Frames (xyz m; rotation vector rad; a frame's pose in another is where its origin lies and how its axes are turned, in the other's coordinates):
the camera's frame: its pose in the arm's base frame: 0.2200 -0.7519 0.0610 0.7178 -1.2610 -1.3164
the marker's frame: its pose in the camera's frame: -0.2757 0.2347 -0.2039 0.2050 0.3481 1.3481
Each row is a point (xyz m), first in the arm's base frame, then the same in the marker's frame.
Working: the arm's base frame: its pose in the marker's frame: -0.3558 0.5304 0.3882 -0.0903 1.1878 -0.0406

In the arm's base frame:
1: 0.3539 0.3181 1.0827
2: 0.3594 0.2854 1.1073
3: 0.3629 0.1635 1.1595
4: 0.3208 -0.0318 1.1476
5: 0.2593 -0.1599 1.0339
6: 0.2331 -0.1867 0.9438
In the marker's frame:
1: 0.7755 0.8721 0.4331
2: 0.8009 0.8403 0.4401
3: 0.8526 0.7212 0.4674
4: 0.8289 0.5295 0.5199
5: 0.7025 0.4013 0.5464
6: 0.6096 0.3722 0.5396

